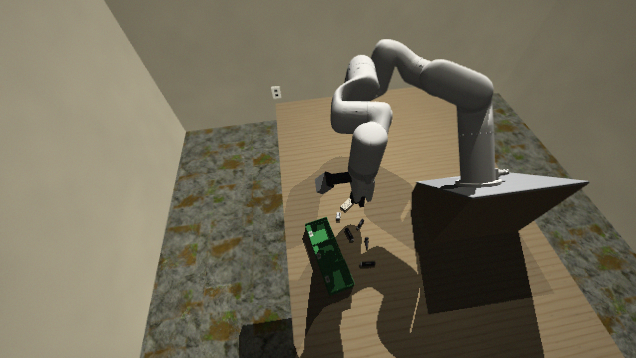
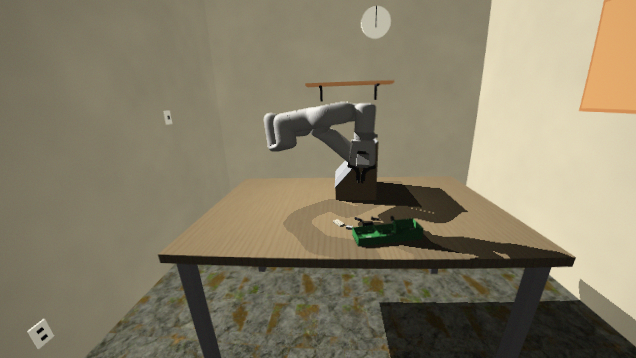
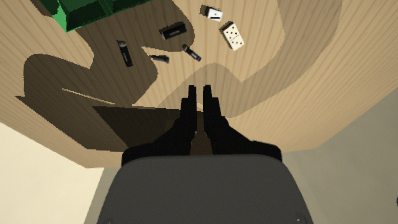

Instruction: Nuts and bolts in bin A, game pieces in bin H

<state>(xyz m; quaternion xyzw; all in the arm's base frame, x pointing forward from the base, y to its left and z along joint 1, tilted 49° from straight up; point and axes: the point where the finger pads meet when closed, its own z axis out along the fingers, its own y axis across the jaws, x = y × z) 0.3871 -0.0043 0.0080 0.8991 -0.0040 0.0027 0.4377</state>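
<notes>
My hand is 100 mm short of the green bin, 100 mm to the right of it and 190 mm above it. Also, from my hand: dark bolt 40 mm behind, 70 mm to the left, 200 mm below; then small nut 40 mm ahead, 50 mm to the right, 200 mm below; then white game piece 90 mm to the right, 200 mm below.
</notes>
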